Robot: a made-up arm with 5 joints.
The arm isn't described. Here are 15 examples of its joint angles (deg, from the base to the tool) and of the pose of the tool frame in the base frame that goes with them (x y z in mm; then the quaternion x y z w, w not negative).
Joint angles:
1: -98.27 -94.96 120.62 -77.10 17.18
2: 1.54 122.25 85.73 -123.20 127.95
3: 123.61 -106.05 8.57 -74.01 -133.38
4: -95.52 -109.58 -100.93 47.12 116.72
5: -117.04 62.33 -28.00 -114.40 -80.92
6: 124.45 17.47 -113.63 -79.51 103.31
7: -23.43 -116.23 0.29 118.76 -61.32
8: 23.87 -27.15 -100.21 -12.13 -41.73
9: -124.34 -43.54 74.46 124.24 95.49
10: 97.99 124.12 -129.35 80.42 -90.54
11: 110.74 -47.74 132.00 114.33 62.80
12: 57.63 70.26 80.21 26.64 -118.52
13: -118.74 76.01 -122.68 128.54 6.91
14: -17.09 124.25 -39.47 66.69 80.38
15: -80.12 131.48 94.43 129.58 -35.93
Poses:
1: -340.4 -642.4 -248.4 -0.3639 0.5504 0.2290 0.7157
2: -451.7 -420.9 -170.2 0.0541 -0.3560 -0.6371 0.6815
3: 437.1 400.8 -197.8 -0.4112 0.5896 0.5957 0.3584
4: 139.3 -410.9 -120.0 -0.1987 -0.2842 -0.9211 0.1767
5: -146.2 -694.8 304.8 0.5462 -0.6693 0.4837 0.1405
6: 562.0 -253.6 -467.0 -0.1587 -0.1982 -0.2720 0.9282
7: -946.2 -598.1 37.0 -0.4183 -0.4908 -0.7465 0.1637
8: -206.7 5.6 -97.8 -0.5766 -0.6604 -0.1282 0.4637
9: 347.9 -490.7 191.2 0.3472 -0.5425 0.2644 0.7178
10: 623.4 -7.4 333.4 -0.7826 0.1849 0.4872 0.3406
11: 358.4 408.4 281.3 0.4149 -0.6031 0.6047 0.3138
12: -307.1 204.1 17.8 -0.3237 0.3238 0.2613 0.8497
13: -413.6 -85.9 18.7 0.4312 0.5934 -0.6075 0.3050
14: -394.4 158.4 300.5 -0.7307 -0.0406 0.6307 0.2582
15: 291.4 -695.8 -171.6 -0.5928 0.3444 0.6278 0.3685
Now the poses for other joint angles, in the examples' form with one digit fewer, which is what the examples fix.
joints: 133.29 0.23 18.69 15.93 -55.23
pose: 454 606 -112 0.002 0.514 -0.805 0.297
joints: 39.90 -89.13 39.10 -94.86 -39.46
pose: -591 344 -242 -0.270 0.627 0.333 0.651
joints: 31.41 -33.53 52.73 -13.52 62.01
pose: -498 743 -217 0.361 0.288 -0.476 0.749
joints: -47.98 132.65 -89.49 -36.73 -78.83
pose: -439 -148 154 0.112 0.012 -0.358 0.927
